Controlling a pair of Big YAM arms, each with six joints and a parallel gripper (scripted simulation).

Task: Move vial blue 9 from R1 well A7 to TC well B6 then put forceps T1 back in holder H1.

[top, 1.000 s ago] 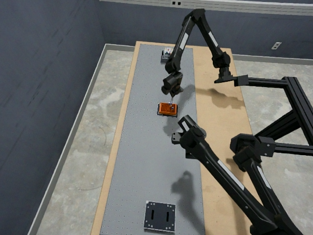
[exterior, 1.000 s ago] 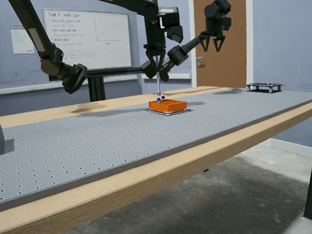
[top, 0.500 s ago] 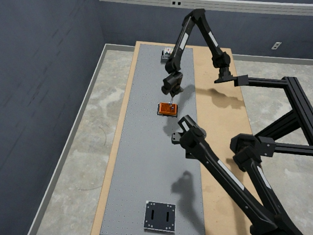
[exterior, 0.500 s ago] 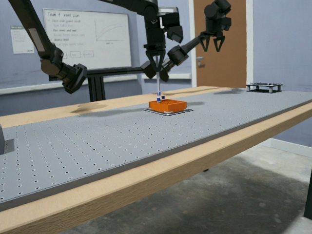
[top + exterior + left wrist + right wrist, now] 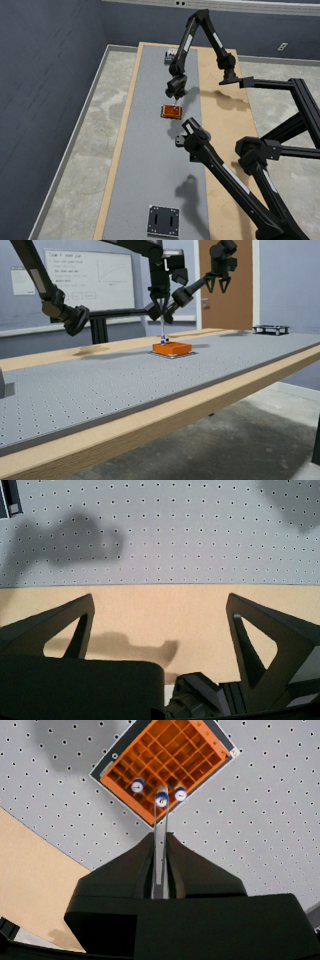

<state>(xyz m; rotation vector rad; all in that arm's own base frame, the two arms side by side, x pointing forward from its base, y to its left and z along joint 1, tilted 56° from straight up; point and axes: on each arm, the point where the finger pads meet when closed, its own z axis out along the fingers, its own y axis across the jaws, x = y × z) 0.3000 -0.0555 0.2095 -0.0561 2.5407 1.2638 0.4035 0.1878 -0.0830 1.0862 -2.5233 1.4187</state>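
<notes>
Right now the orange tube carrier is 13 cm below my right hand, 2 cm to the left of it and 2 cm ahead of it. The rest, counted from my right hand: grey holder H1 (55 cm to the right, 14 cm below, 1 cm ahead).
</notes>
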